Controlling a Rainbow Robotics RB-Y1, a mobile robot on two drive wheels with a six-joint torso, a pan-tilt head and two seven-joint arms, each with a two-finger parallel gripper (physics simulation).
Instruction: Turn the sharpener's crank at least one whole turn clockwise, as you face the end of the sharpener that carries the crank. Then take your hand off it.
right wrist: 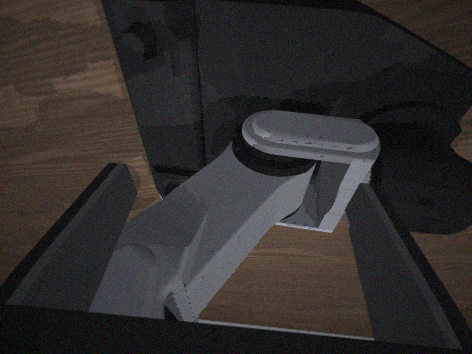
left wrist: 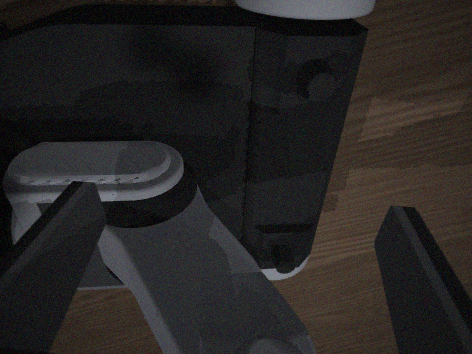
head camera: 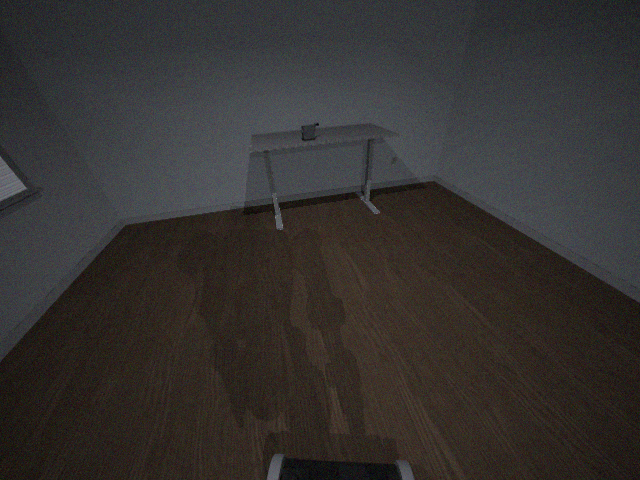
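Observation:
The sharpener is a small dark boxy shape standing on a table far ahead, against the back wall, in the head view. A small dark part sticks out at its top right; whether this is the crank is too small to tell. My left gripper is open and empty, with my own base and torso parts behind its fingers in the left wrist view. My right gripper is open and empty, with my own body also behind its fingers in the right wrist view. Both grippers are far from the sharpener.
The table has a light top and two legs with floor feet. Wooden floor stretches between me and the table. Walls stand behind it and at both sides. A pale framed panel shows at the left edge. The room is dim.

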